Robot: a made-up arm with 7 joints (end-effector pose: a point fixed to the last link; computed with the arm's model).
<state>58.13 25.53 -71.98 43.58 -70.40 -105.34 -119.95</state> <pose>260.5 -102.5 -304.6 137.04 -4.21 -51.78</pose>
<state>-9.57 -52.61 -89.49 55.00 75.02 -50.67 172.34</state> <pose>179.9 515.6 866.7 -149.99 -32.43 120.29</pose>
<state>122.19 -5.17 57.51 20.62 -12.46 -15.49 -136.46</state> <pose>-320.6 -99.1 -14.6 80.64 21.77 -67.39</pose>
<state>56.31 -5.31 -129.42 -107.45 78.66 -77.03 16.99</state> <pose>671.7 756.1 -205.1 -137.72 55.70 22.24</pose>
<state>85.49 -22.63 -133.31 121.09 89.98 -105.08 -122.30</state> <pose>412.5 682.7 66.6 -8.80 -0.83 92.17</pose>
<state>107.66 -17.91 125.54 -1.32 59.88 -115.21 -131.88</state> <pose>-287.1 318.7 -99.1 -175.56 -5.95 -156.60</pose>
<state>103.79 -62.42 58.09 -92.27 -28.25 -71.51 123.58</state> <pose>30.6 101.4 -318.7 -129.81 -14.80 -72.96</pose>
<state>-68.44 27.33 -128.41 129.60 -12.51 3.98 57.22</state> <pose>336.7 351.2 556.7 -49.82 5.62 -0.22</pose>
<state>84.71 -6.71 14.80 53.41 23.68 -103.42 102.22</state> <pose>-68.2 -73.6 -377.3 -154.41 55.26 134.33</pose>
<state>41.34 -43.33 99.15 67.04 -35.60 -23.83 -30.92</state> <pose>354.3 405.3 -165.9 -156.11 79.84 -4.88</pose>
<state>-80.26 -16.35 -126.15 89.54 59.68 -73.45 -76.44</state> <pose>-44.8 587.4 411.7 98.54 16.14 116.48</pose>
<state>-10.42 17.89 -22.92 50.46 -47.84 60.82 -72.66</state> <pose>566.9 -210.5 109.7 43.34 31.40 13.99</pose>
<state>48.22 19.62 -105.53 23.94 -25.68 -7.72 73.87</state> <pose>470.5 250.8 -190.9 -67.78 28.60 30.85</pose>
